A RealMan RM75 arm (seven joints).
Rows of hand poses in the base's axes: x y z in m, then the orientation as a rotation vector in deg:
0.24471, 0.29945, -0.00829, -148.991, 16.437, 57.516
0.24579, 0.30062, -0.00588, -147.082, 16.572, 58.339
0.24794, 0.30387, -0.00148, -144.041, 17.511, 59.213
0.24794, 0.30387, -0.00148, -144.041, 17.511, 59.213
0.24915, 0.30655, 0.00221, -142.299, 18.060, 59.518
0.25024, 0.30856, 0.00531, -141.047, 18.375, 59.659
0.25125, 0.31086, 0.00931, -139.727, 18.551, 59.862
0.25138, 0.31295, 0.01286, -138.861, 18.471, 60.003
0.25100, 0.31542, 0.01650, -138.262, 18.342, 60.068
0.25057, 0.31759, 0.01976, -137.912, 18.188, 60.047
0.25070, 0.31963, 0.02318, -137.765, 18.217, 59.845
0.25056, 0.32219, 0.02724, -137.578, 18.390, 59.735
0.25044, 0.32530, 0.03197, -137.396, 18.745, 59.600
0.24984, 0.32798, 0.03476, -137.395, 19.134, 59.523
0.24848, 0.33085, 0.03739, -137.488, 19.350, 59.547
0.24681, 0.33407, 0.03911, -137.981, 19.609, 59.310
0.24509, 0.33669, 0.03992, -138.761, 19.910, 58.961
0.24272, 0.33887, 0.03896, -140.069, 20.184, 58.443
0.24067, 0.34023, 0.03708, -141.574, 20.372, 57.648
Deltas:
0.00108, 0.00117, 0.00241, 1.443, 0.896, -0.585
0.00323, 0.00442, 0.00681, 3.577, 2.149, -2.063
0.00323, 0.00442, 0.00681, 3.577, 2.149, -2.063
0.00444, 0.00710, 0.01050, 4.829, 2.750, -2.966
0.00553, 0.00911, 0.01360, 5.771, 3.124, -3.587
0.00654, 0.01141, 0.01760, 6.803, 3.541, -4.131
0.00667, 0.01350, 0.02115, 7.547, 3.797, -4.362
0.00629, 0.01597, 0.02479, 8.095, 3.943, -4.484
0.00586, 0.01814, 0.02805, 8.457, 3.977, -4.520
0.00599, 0.02018, 0.03147, 8.624, 3.869, -4.643
0.00585, 0.02274, 0.03553, 8.751, 3.852, -4.848
0.00573, 0.02585, 0.04026, 8.814, 3.841, -5.174
0.00513, 0.02853, 0.04305, 8.693, 3.839, -5.440
0.00377, 0.03140, 0.04568, 8.529, 3.866, -5.536
0.00210, 0.03462, 0.04740, 8.067, 3.637, -5.577
0.00038, 0.03724, 0.04821, 7.368, 3.281, -5.564
-0.00199, 0.03942, 0.04725, 6.260, 2.706, -5.378
-0.00404, 0.04078, 0.04537, 5.074, 1.898, -5.128

